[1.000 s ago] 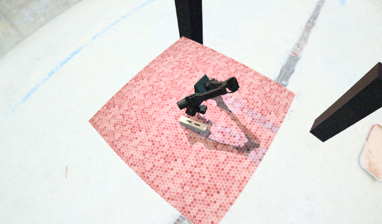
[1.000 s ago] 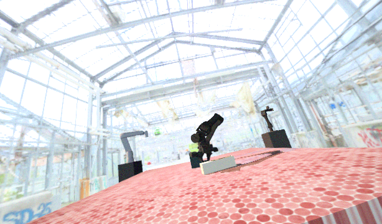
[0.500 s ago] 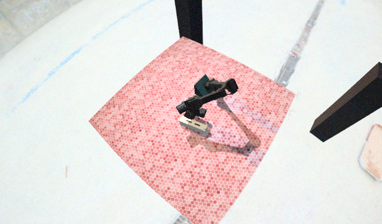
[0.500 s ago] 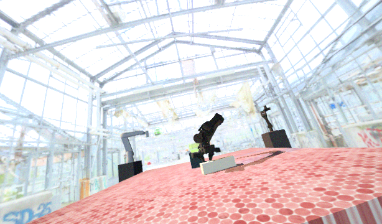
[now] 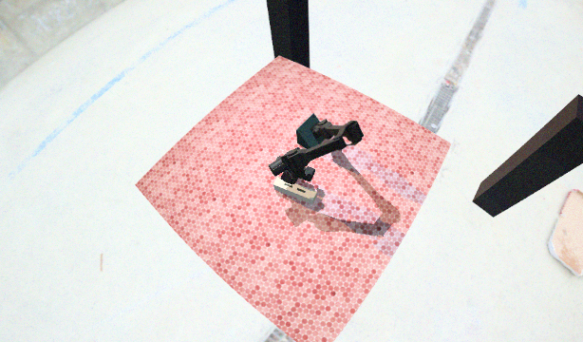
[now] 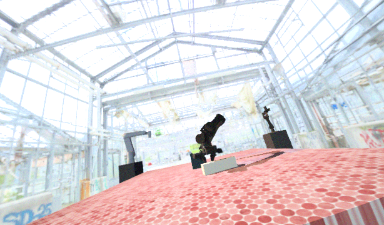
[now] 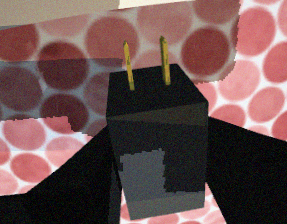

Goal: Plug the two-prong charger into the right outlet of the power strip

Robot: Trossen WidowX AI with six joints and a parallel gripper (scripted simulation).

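Now: the black two-prong charger 20 mm ahead of my gripper tip and 10 mm above it.
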